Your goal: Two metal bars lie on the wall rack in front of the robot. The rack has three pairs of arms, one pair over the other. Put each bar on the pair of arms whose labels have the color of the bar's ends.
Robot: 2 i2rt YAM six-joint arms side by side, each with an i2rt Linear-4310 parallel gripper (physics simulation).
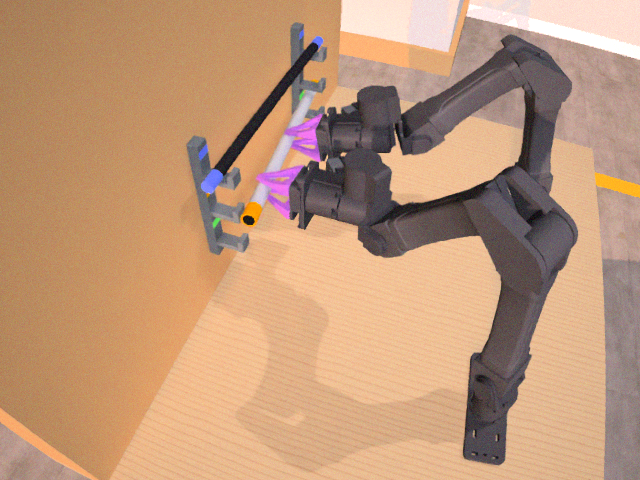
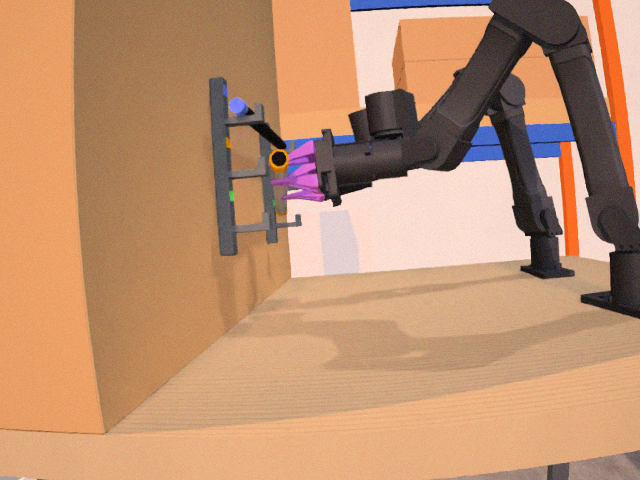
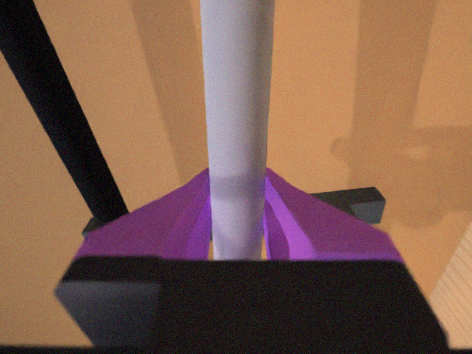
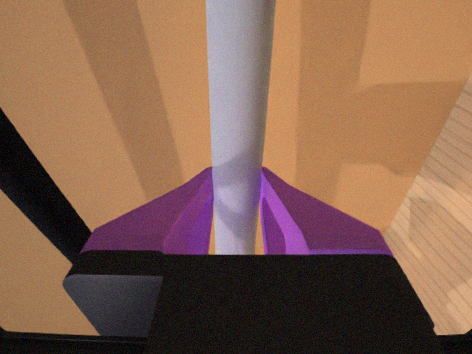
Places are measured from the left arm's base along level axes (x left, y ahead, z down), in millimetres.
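Pixels of known places: left gripper, fingertip midpoint: [image 1: 257, 182] [image 2: 270, 174] [image 3: 237, 177]; right gripper, fingertip midpoint: [image 1: 286, 137] [image 4: 236, 177]; left arm's base, origin of the base link: [image 1: 486, 407] [image 2: 633, 307]; right arm's base, origin of the base link: [image 2: 545, 273].
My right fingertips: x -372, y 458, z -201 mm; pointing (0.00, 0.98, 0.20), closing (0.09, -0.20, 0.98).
Note:
For each thing: its top centre in the pictures, then the offset to it from my right fingertips. Level surfaces: height alone.
- grey wall rack, middle of its top: [image 2: 235, 76] [image 1: 211, 144] dy +42, dx +232, dz -155 mm
- black bar with blue ends, middle of its top: [image 4: 49, 233] [image 2: 265, 125] [image 1: 273, 94] dy +14, dx +26, dz -115 mm
- table, its level: dz +201 mm
A grey bar with orange ends [image 1: 279, 155] [image 2: 278, 167] [image 3: 237, 100] [image 4: 240, 90] is held off the grey wall rack [image 1: 210, 240] [image 2: 223, 170], in front of its arms. It is tilted: its near end is about level with the middle, orange-labelled arm; its far end is lower, just above the lowest arm's height. My left gripper [image 1: 264, 187] [image 3: 237, 177] is shut on it near the near end. My right gripper [image 1: 289, 140] [image 4: 236, 177] is shut on it farther along. A black bar with blue ends [image 1: 266, 111] [image 2: 266, 132] lies on the top, blue-labelled pair.
The rack's lowest pair carries green labels [image 1: 216, 223] [image 2: 231, 196] and bears no bar. The wooden wall panel [image 1: 103, 206] [image 2: 155, 258] stands close behind the rack. The table [image 1: 413, 310] [image 2: 361, 403] lies below. The black bar is above the held bar and nearer the wall.

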